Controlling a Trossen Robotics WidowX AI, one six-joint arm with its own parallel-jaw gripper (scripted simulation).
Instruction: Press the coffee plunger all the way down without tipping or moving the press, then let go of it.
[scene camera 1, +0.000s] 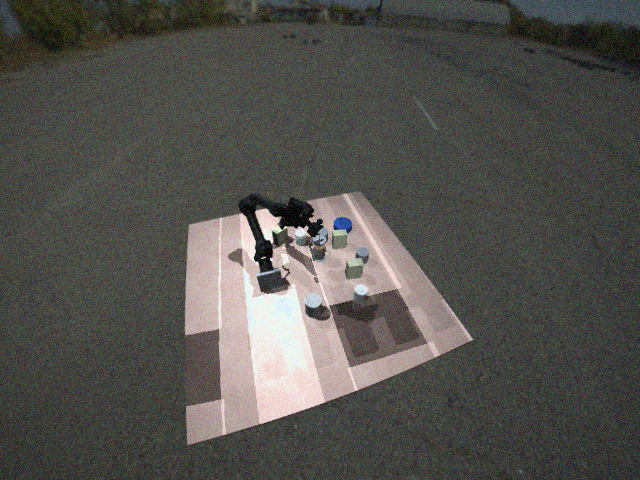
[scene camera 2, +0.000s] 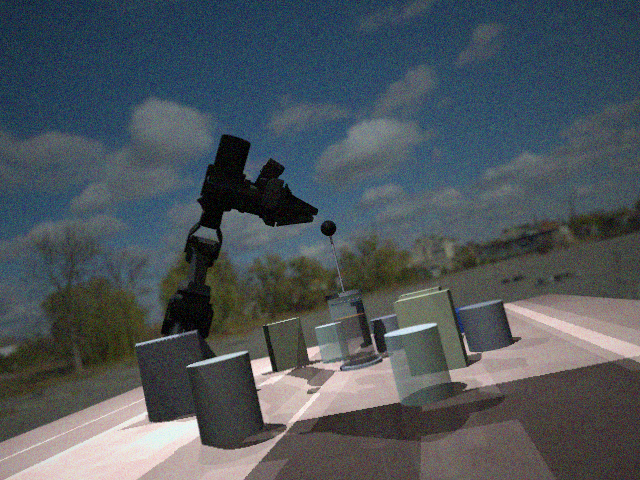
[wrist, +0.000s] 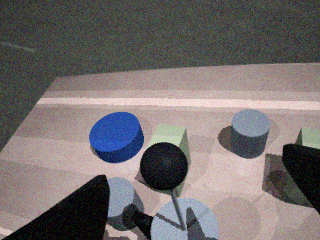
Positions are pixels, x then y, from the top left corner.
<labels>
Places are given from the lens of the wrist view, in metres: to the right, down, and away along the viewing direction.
my gripper (wrist: 196, 169): 0.02, 0.02, 0.11
blue cylinder (wrist: 116, 138): -0.10, 0.04, 0.48
grey cylinder (wrist: 124, 200): -0.06, 0.13, 0.35
The marked spots on the grey cylinder and the blue cylinder are 0.16 m apart.
</labels>
